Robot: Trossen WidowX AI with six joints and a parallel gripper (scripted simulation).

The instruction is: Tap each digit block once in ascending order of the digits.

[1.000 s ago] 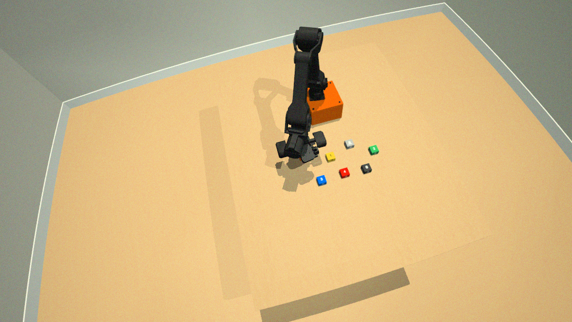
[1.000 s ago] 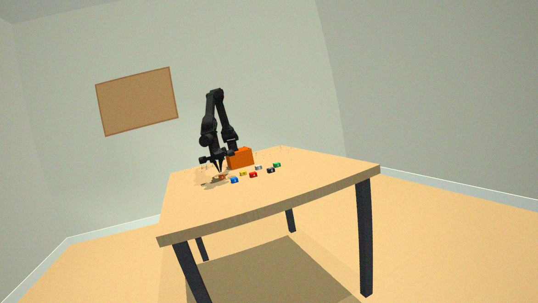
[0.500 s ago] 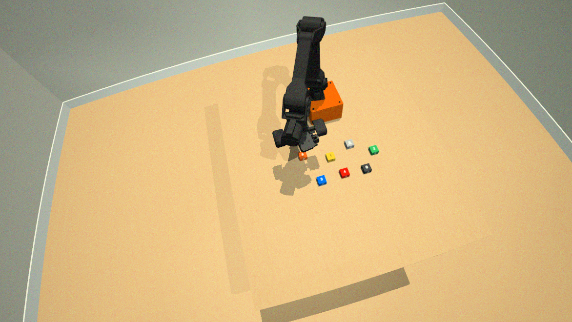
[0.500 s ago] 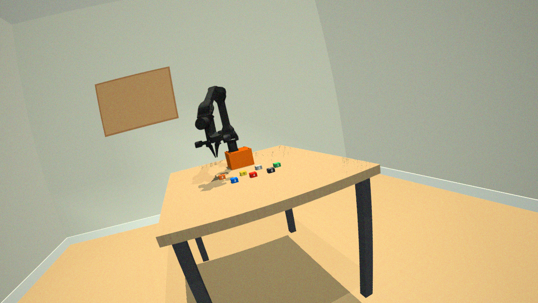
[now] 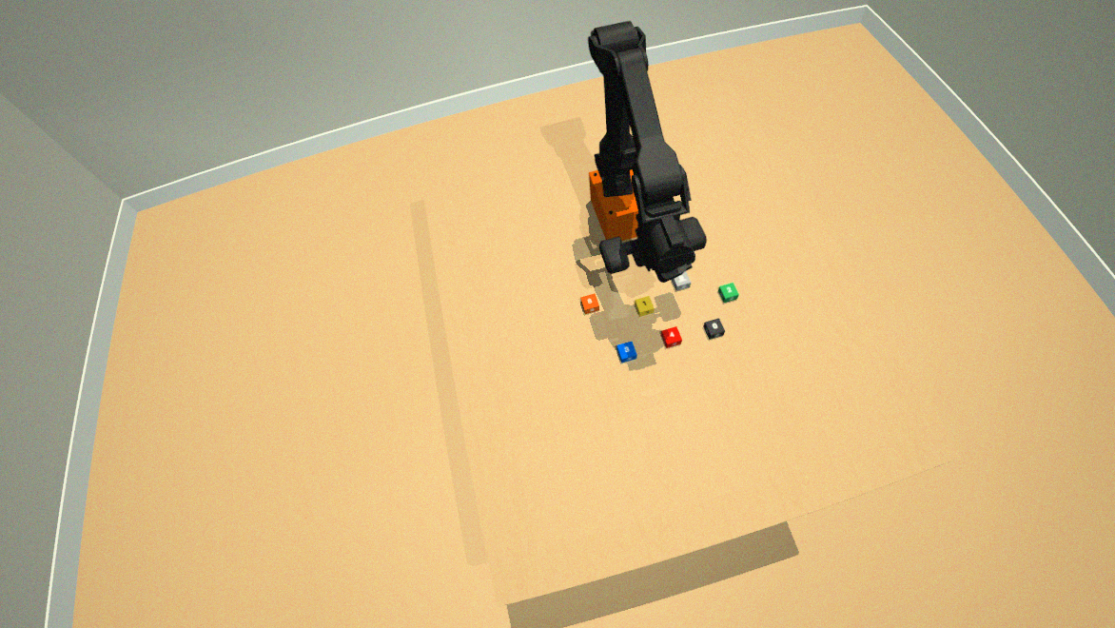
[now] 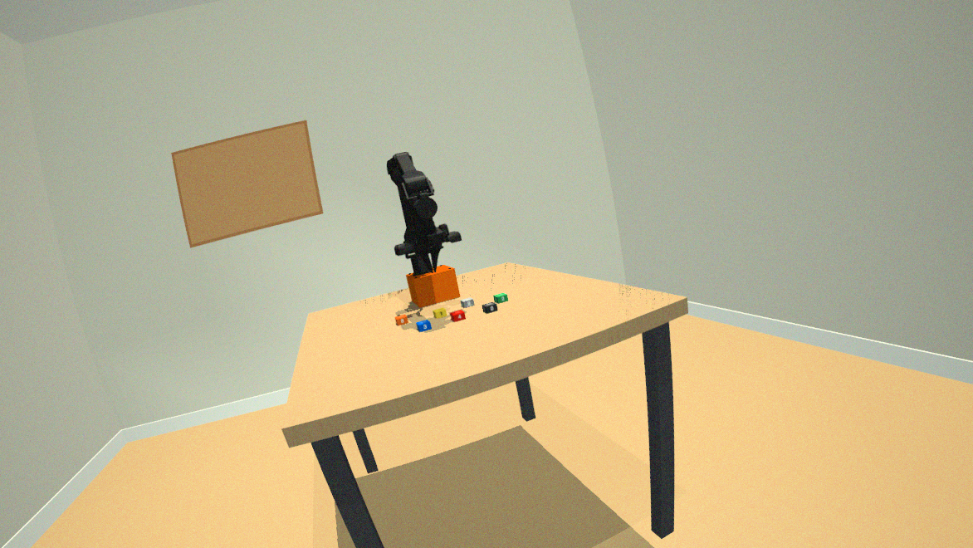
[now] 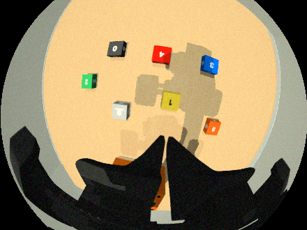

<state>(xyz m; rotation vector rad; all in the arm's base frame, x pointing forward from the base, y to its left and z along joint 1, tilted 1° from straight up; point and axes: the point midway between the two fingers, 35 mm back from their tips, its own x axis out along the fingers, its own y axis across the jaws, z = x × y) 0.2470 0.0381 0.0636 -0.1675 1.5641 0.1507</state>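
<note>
Right now my gripper tip is 40 mm past the grey block, 80 mm to the right of it and 110 mm above it. Round my gripper tip: yellow block 20 mm ahead, 10 mm to the right, 110 mm below; then red block 100 mm ahead, 40 mm to the left, 110 mm below; then orange block 120 mm to the right, 110 mm below.
</note>
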